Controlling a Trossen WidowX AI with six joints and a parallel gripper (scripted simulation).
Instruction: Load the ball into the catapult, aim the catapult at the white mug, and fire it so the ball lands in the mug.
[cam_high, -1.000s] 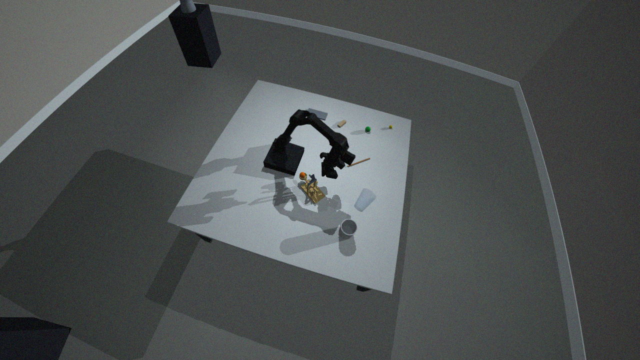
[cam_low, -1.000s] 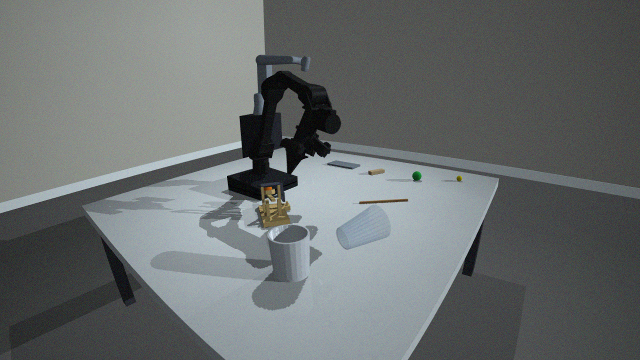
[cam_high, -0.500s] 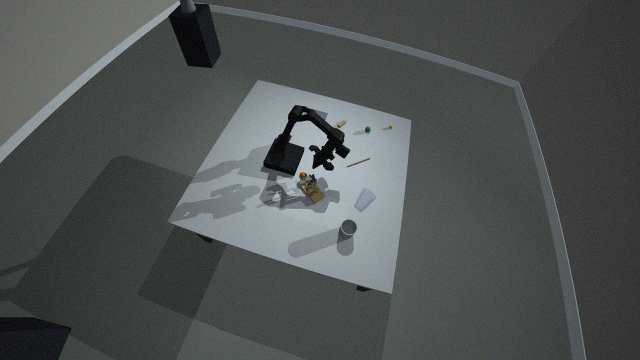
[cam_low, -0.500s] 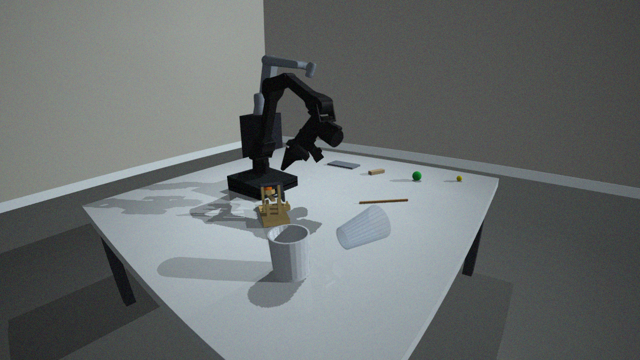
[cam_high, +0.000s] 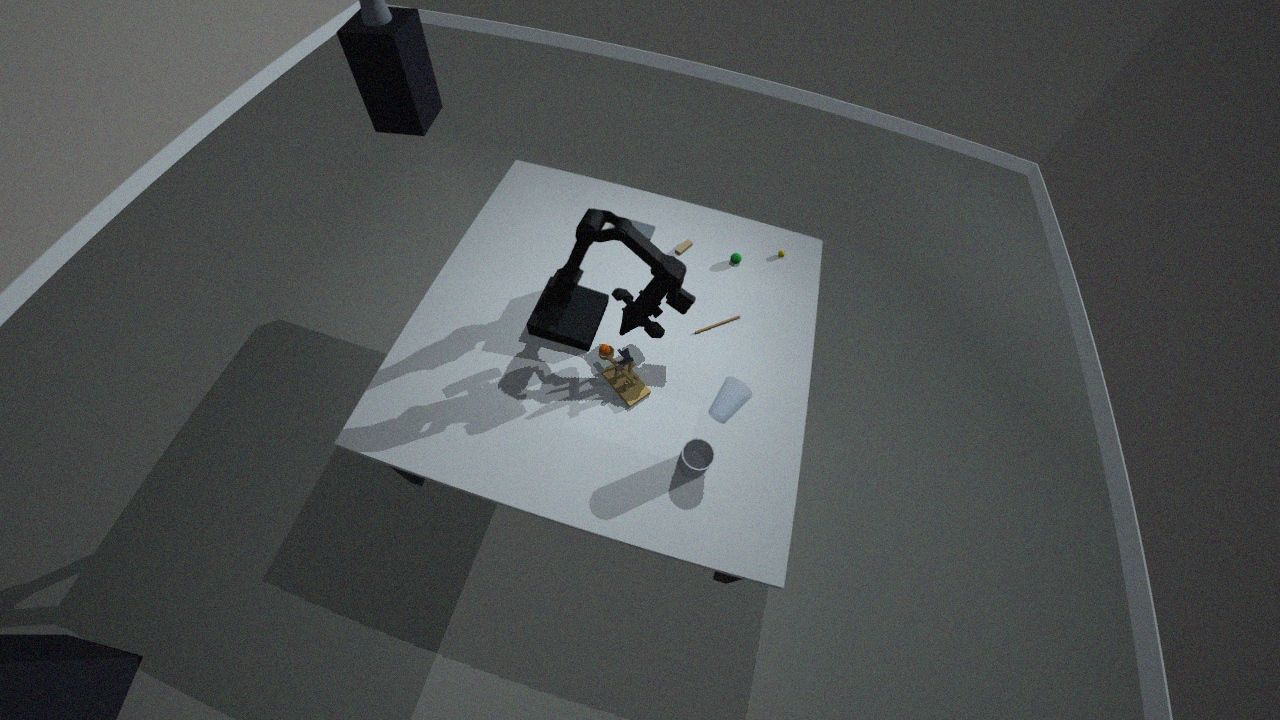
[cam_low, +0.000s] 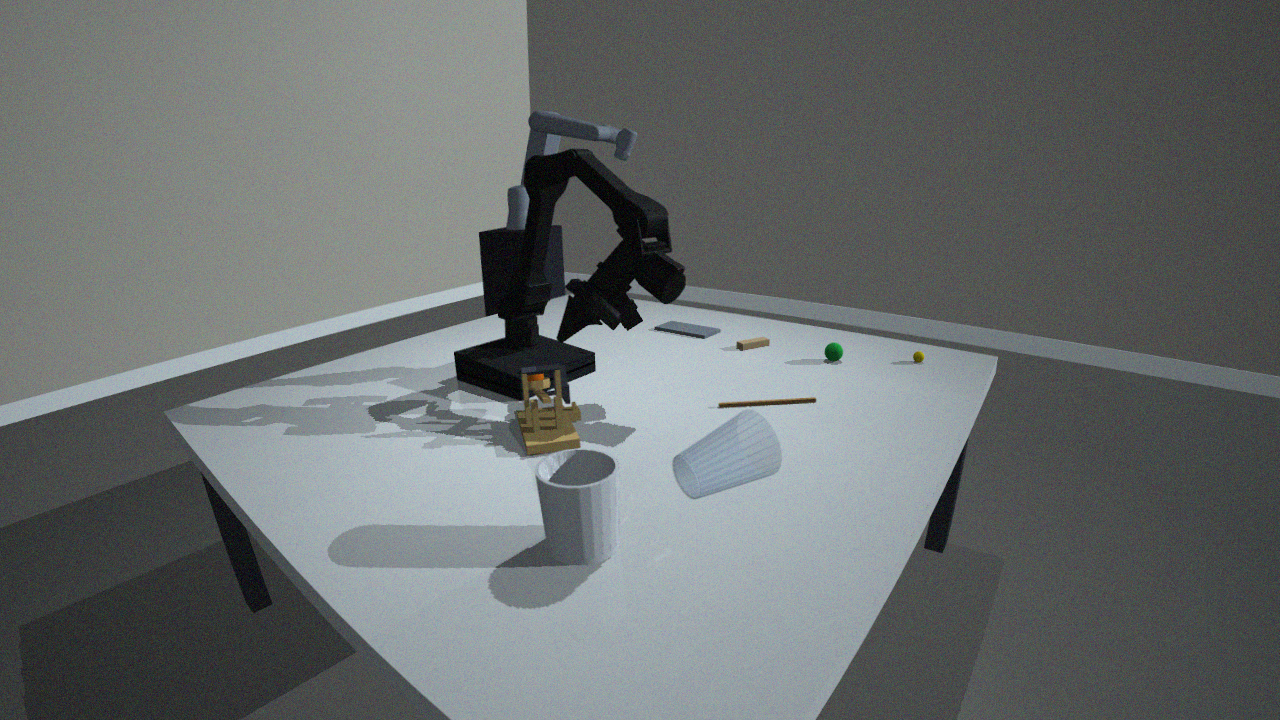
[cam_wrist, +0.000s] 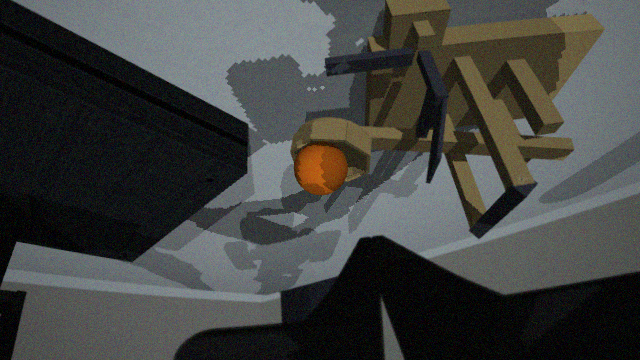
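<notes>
The orange ball lies 60 mm below my gripper tip, 40 mm behind it and 20 mm to the right of it. The rest, counted from my gripper tip: white mug: 320 mm to the right, 250 mm ahead, 100 mm below; then thin wooden stick: 310 mm ahead, 170 mm to the left, 120 mm below; then wooden catapult: 70 mm below, 50 mm to the right, 10 mm ahead.
</notes>
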